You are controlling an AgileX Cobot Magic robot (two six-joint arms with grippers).
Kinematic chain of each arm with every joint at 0, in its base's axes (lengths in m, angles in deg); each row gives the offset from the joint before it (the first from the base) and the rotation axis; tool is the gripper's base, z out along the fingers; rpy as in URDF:
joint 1: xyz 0 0 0.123 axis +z
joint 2: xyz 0 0 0 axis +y
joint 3: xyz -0.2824 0 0.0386 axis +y
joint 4: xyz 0.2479 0 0.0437 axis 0.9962 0 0.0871
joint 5: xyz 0 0 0 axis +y
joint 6: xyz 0.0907 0 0.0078 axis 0.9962 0 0.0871
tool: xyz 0 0 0 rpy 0 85 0
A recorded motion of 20 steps. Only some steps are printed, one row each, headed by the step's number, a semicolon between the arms.
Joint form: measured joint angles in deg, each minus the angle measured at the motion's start. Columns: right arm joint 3, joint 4, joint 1, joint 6, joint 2, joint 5; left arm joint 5, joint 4, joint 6, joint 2, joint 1, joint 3.
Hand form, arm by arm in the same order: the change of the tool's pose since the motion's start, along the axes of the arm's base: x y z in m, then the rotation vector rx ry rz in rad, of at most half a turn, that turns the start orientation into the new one. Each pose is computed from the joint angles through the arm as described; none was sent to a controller.
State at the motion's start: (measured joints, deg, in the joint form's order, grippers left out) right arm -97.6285 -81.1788 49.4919 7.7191 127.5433 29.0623; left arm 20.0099 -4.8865 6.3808 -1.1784 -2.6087 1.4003
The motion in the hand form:
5: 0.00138 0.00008 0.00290 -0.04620 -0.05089 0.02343; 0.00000 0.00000 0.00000 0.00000 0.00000 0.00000
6: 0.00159 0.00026 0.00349 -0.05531 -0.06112 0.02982; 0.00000 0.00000 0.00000 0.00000 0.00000 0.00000
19: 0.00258 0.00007 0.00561 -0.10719 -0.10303 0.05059; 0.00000 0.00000 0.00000 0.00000 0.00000 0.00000
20: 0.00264 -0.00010 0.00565 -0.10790 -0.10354 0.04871; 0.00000 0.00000 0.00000 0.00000 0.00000 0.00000
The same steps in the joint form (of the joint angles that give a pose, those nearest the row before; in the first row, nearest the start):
5: 0.00 -4.02 0.00 -0.13 0.00 0.45; 0.00 0.00 0.00 0.00 0.00 0.00
6: 0.00 -4.85 0.00 -0.17 0.00 0.45; 0.00 0.00 0.00 0.00 0.00 0.00
19: 0.00 -7.59 0.00 -1.52 0.00 1.01; 0.00 0.00 0.00 0.00 0.00 0.00
20: 0.00 -7.59 0.00 -1.52 0.00 1.13; 0.00 0.00 0.00 0.00 0.00 0.00

